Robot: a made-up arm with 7 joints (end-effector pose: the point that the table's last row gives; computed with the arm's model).
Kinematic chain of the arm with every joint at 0, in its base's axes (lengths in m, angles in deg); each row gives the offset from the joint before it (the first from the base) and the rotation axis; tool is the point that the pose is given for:
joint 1: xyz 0 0 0.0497 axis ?
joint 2: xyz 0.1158 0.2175 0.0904 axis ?
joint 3: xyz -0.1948 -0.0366 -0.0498 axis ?
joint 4: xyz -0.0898 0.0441 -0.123 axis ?
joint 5: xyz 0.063 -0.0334 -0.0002 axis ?
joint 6: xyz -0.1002 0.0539 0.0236 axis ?
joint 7: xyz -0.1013 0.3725 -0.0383 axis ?
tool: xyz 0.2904 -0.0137 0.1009
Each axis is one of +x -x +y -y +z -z.
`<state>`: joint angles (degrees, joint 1 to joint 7).
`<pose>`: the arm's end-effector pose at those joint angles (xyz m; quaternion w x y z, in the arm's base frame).
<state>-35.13 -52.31 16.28 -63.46 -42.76 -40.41 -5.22</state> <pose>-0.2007 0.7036 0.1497 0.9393 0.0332 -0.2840 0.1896</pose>
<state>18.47 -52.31 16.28 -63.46 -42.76 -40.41 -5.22</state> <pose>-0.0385 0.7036 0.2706 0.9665 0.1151 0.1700 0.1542</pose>
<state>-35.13 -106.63 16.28 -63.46 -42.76 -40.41 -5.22</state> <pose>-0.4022 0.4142 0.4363 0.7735 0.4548 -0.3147 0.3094</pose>
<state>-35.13 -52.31 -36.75 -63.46 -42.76 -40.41 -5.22</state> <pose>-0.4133 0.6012 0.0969 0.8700 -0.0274 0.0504 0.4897</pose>
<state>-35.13 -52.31 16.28 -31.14 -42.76 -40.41 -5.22</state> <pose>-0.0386 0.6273 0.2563 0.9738 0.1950 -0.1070 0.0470</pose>
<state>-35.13 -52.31 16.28 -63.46 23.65 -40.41 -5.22</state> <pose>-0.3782 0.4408 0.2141 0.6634 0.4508 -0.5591 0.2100</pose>
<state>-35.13 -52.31 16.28 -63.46 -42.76 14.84 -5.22</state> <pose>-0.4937 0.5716 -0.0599 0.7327 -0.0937 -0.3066 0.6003</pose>
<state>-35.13 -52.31 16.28 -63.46 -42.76 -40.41 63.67</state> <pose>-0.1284 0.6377 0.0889 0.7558 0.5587 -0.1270 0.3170</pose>
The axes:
joint 1: +y
joint 2: -x
joint 3: -y
joint 4: -z
joint 5: -y
joint 6: +z
joint 7: +x

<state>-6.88 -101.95 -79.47 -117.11 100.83 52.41 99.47</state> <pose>-0.4682 -0.1136 -0.0043 0.8225 -0.3052 0.4196 -0.2330</pose>
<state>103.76 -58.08 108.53 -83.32 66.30 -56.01 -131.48</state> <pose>0.2441 0.6148 0.2094 0.5764 -0.6892 -0.0196 -0.4387</pose>
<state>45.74 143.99 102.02 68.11 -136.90 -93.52 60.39</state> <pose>0.3879 0.0779 0.1113 0.7940 -0.5184 -0.1962 -0.2499</pose>
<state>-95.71 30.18 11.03 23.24 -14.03 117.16 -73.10</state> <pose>0.1637 0.3246 -0.5852 0.0906 -0.8376 -0.5330 0.0782</pose>
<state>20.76 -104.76 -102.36 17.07 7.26 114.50 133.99</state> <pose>-0.1833 -0.2489 0.2845 0.7888 -0.1739 -0.4763 -0.3474</pose>
